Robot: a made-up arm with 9 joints.
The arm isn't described. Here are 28 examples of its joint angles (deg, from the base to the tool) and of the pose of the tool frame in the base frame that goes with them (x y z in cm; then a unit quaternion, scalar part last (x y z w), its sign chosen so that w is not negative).
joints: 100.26 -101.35 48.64 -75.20 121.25 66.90 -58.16 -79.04 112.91
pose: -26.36 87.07 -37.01 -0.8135 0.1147 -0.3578 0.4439
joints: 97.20 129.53 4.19 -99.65 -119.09 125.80 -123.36 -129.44 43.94
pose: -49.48 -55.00 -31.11 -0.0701 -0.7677 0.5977 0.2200
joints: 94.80 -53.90 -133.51 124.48 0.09 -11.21 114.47 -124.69 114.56
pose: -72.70 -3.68 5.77 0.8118 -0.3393 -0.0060 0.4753
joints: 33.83 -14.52 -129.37 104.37 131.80 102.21 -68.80 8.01 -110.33
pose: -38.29 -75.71 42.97 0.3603 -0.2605 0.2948 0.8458
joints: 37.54 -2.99 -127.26 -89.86 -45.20 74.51 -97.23 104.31 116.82
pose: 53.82 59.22 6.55 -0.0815 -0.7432 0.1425 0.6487
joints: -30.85 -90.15 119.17 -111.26 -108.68 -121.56 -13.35 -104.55 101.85
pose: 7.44 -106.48 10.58 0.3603 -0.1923 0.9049 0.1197
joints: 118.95 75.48 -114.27 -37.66 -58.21 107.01 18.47 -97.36 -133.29
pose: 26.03 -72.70 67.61 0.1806 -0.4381 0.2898 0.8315
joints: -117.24 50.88 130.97 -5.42 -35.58 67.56 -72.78 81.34 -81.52
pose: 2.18 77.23 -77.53 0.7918 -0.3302 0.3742 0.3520
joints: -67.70 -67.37 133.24 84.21 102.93 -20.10 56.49 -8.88 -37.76
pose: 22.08 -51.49 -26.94 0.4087 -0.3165 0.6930 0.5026
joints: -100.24 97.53 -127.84 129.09 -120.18 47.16 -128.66 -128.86 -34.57
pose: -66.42 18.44 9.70 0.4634 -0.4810 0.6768 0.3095
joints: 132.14 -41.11 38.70 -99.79 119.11 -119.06 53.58 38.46 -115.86
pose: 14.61 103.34 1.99 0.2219 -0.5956 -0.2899 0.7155
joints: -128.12 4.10 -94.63 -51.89 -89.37 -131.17 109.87 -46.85 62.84
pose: 122.94 -53.38 -8.25 0.7700 0.0689 0.6074 0.1829
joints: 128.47 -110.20 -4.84 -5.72 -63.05 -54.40 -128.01 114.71 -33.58
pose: -10.81 -1.98 -44.71 0.4743 0.2368 0.3975 0.7490
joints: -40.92 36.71 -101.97 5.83 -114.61 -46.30 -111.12 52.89 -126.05
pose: 119.90 -43.11 18.13 0.1972 0.4782 -0.7687 0.3763
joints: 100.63 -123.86 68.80 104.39 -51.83 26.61 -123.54 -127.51 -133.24
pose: 2.77 -5.87 58.09 -0.5001 0.7715 -0.3589 0.1607
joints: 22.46 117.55 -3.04 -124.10 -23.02 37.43 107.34 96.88 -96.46
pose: -19.18 -38.43 -30.74 -0.0728 0.7909 -0.5007 0.3442
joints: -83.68 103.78 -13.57 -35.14 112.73 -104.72 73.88 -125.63 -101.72
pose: -27.21 110.27 14.00 -0.0527 0.0631 0.7468 0.6599
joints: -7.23 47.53 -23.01 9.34 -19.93 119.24 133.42 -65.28 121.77
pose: 59.57 -14.18 -109.17 0.0394 -0.8437 0.5344 0.0313
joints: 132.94 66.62 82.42 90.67 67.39 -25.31 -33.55 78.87 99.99
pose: -18.79 -16.00 -8.04 -0.9075 -0.0302 0.1751 0.3807
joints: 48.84 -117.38 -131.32 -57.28 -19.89 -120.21 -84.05 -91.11 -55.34
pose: -12.01 -3.09 33.69 0.9560 0.2585 0.0704 0.1197
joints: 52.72 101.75 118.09 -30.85 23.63 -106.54 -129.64 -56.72 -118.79
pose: -41.38 -49.23 -21.62 -0.1844 -0.7848 -0.5796 0.1188
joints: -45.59 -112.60 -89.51 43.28 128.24 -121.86 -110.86 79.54 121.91
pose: 19.02 17.21 -42.92 -0.7124 -0.4981 -0.2258 0.4397
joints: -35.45 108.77 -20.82 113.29 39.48 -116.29 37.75 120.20 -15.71
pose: -12.39 -6.63 -20.98 -0.9898 -0.0466 -0.1267 0.0458
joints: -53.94 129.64 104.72 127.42 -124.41 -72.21 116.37 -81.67 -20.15
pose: 53.97 61.32 -23.39 0.1891 0.5767 0.1642 0.7777
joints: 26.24 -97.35 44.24 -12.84 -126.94 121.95 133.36 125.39 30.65
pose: 28.60 -19.81 31.09 -0.8326 0.1381 -0.2238 0.4875
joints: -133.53 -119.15 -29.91 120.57 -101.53 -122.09 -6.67 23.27 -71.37
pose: -33.28 -4.98 -40.46 0.4651 -0.5989 0.1324 0.6383
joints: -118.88 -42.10 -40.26 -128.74 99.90 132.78 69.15 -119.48 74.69
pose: 49.56 -45.85 -57.35 -0.2163 -0.3962 0.8494 0.2732
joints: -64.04 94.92 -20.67 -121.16 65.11 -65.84 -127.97 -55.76 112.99
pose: 29.62 87.64 -114.27 -0.5878 -0.2346 -0.6635 0.3990
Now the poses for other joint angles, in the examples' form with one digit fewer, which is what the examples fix.
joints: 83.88 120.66 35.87 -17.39 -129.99 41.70 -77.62 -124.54 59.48
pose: -104.2 -12.9 -23.5 0.140 -0.436 0.302 0.836
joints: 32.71 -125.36 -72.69 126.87 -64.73 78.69 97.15 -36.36 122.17
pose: -53.6 25.2 -30.1 -0.065 -0.785 0.122 0.603
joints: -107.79 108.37 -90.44 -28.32 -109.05 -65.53 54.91 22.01 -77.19
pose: 9.3 48.8 -18.9 0.038 -0.802 0.458 0.382
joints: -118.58 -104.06 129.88 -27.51 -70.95 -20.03 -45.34 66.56 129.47
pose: -31.5 -48.6 -127.5 -0.789 0.524 -0.314 0.059
